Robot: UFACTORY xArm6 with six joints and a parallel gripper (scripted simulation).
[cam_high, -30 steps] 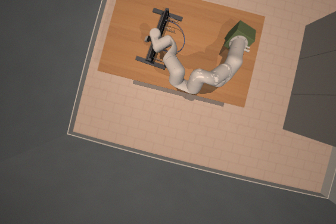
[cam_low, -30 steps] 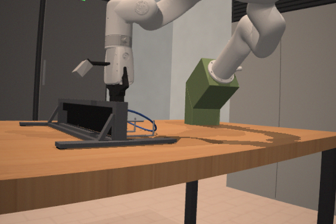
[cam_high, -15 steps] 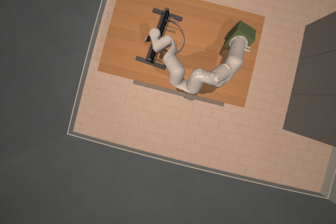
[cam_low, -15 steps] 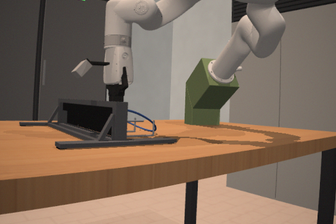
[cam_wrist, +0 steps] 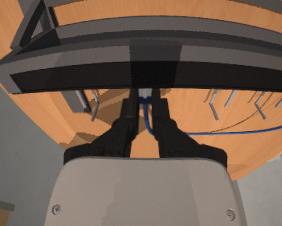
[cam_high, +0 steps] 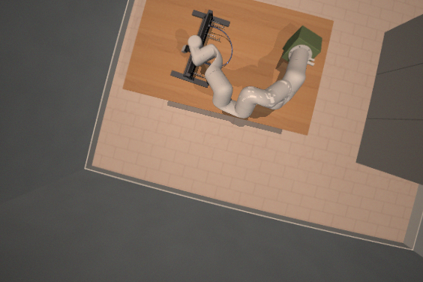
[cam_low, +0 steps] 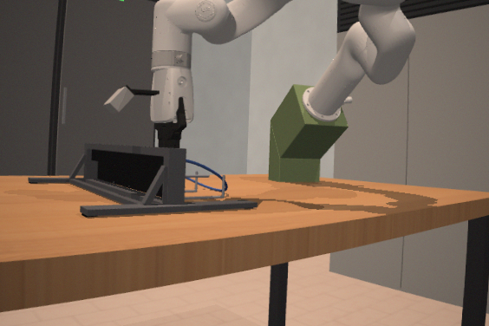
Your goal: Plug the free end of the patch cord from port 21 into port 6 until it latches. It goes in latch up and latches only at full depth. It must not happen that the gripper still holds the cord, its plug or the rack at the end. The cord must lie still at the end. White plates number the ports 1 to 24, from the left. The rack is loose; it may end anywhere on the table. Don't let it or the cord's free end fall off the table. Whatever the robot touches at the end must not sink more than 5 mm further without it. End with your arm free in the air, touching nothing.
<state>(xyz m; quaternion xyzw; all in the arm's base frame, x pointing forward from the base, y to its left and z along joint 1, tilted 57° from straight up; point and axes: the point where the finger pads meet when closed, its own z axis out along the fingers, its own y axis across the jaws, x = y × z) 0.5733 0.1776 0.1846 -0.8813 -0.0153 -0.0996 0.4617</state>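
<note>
The plug lies 2 cm ahead of my hand and 1 cm below it.
</note>
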